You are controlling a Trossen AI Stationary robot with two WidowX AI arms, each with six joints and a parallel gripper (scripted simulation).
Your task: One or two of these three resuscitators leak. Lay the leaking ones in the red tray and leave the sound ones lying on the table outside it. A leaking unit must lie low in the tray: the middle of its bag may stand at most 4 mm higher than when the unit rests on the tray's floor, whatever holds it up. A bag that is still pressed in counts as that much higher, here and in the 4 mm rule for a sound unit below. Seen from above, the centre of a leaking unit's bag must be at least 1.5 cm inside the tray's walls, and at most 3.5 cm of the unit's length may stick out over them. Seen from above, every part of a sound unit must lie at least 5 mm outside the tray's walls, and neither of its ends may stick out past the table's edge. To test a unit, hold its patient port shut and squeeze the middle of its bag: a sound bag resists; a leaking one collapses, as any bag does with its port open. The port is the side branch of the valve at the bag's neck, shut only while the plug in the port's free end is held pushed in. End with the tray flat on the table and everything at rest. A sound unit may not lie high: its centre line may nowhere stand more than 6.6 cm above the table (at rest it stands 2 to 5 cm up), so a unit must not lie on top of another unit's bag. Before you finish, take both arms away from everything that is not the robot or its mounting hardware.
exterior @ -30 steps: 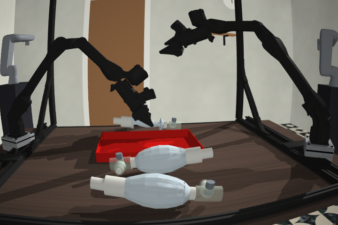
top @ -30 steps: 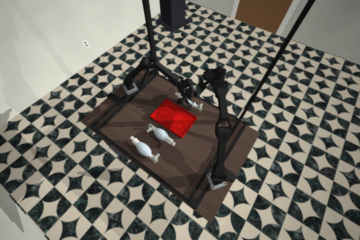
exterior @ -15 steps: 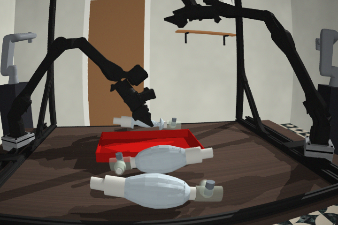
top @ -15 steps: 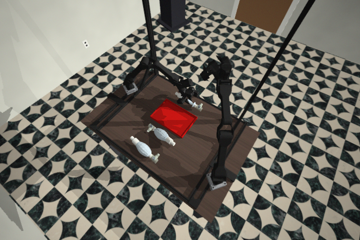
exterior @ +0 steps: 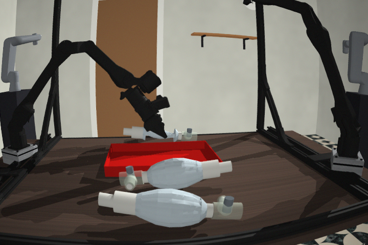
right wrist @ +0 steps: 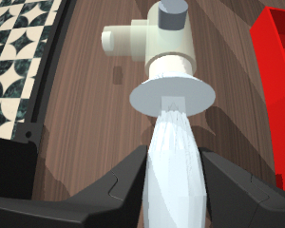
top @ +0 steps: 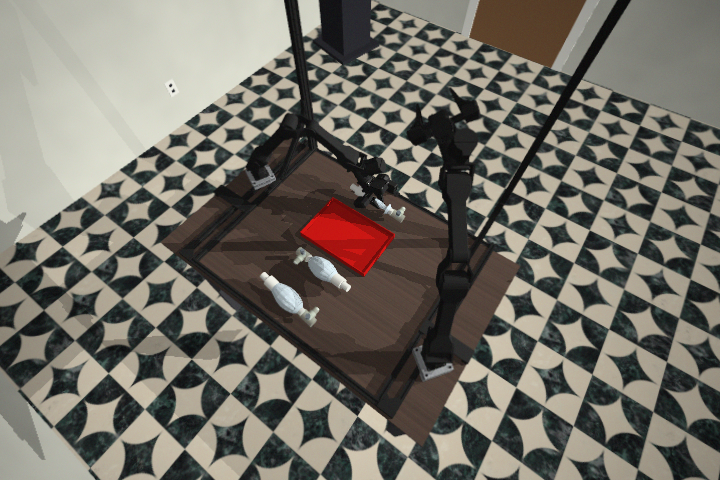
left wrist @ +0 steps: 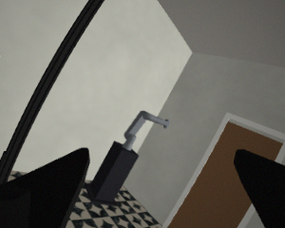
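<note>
My right gripper is now 19 cm short of the red tray, 3 cm to the right of it and 5 cm above it.
</note>
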